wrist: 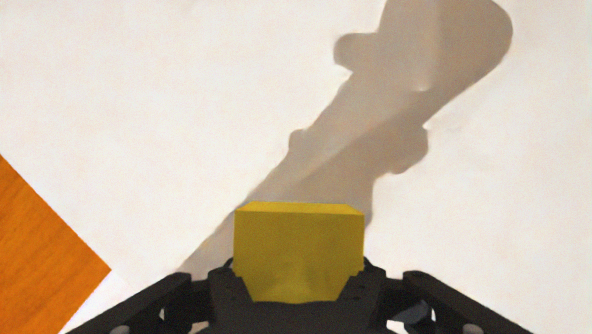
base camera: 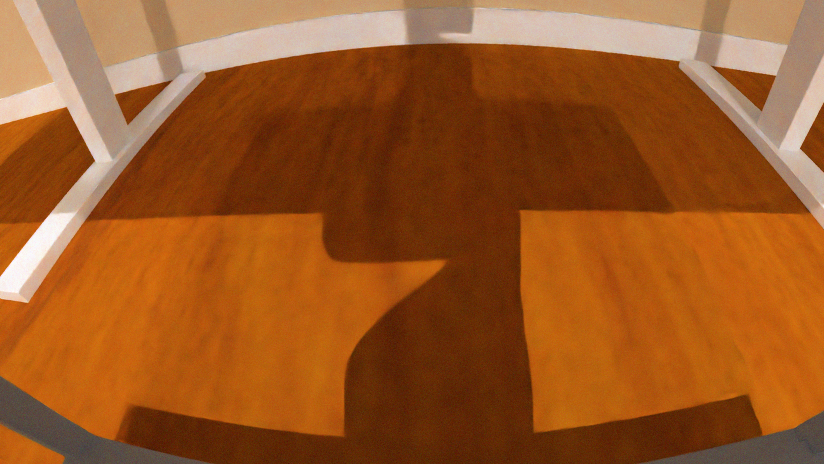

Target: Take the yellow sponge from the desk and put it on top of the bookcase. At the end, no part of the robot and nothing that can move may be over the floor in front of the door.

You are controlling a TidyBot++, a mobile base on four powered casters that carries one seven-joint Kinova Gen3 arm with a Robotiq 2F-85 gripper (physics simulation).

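Places are measured from the arm's base along level axes (x ahead, y left, z up), in metres.
Where they show: gripper, between the fingertips: [wrist: 297, 263].
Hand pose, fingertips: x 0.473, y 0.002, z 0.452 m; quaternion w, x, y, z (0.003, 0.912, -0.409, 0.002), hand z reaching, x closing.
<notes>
Each offset is from my fingertips to the top centre of the thing. "spot": to the spot under its first point. Level surfaces: height alone.
The yellow sponge {0.008 m back, 0.006 m right, 0.045 m up} [wrist: 298, 250] is between the two black fingers at the bottom middle of the wrist view. My gripper [wrist: 297, 263] is shut on it, one finger at each side. The gripper and sponge are above the white desk top {0.128 m down} [wrist: 125, 100], apart from it, and the arm's shadow falls across the surface. In the base camera view the desk's white legs [base camera: 74, 74] [base camera: 798, 86] stand at the left and right. The bookcase and the door do not show in either view.
The desk's foot bars [base camera: 63, 230] {spot: 0.225 m ahead, 0.594 m right, 0.828 m down} [base camera: 743, 121] lie on the wooden floor {0.848 m down} [base camera: 230, 322] at both sides. Behind them runs a white baseboard [base camera: 322, 31] along the wall. A corner of the desk top shows at the lower left of the wrist view, with wooden floor [wrist: 40, 250] past it.
</notes>
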